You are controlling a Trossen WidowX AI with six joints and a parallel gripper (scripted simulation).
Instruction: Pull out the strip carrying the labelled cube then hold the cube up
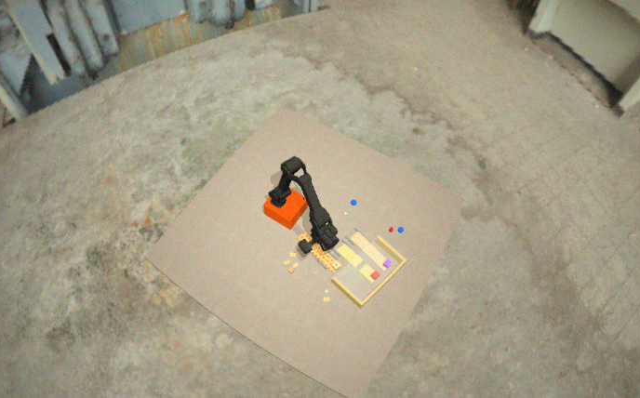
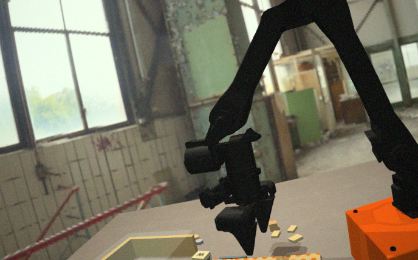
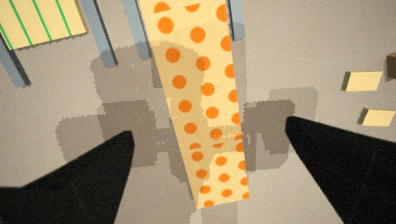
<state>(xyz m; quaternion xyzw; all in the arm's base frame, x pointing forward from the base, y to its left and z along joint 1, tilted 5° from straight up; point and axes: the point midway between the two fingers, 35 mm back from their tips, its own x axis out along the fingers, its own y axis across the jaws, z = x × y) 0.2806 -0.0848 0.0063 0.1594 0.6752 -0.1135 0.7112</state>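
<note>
The dotted strip is 50 mm below my gripper tip and 10 mm ahead of it.
</note>
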